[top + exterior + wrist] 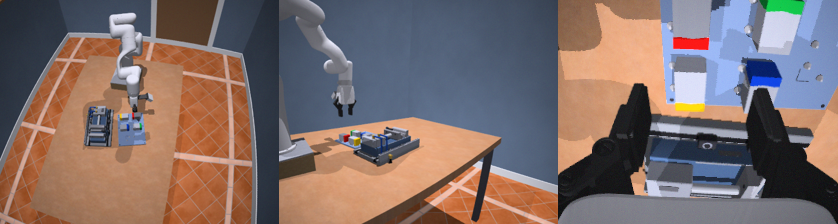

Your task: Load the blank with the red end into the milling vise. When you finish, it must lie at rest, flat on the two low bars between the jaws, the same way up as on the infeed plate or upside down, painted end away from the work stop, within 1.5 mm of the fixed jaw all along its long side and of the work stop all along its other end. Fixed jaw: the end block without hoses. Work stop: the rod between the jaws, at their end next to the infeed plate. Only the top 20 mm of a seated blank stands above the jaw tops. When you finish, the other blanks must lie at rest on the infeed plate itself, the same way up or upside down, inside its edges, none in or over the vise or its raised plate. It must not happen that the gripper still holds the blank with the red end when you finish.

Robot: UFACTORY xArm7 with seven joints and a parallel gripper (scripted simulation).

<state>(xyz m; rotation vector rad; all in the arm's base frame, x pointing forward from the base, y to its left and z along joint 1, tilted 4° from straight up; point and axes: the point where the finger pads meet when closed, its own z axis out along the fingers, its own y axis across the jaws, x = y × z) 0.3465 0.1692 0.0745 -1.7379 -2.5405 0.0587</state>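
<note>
The red-ended blank is 1 cm behind my hand and 14 cm below it. Also, from my hand: green-ended blank (7 cm ahead, 4 cm to the left, 14 cm below); then yellow-ended blank (2 cm ahead, 8 cm to the right, 14 cm below); then blue-ended blank (11 cm ahead, 5 cm to the right, 14 cm below).
</note>
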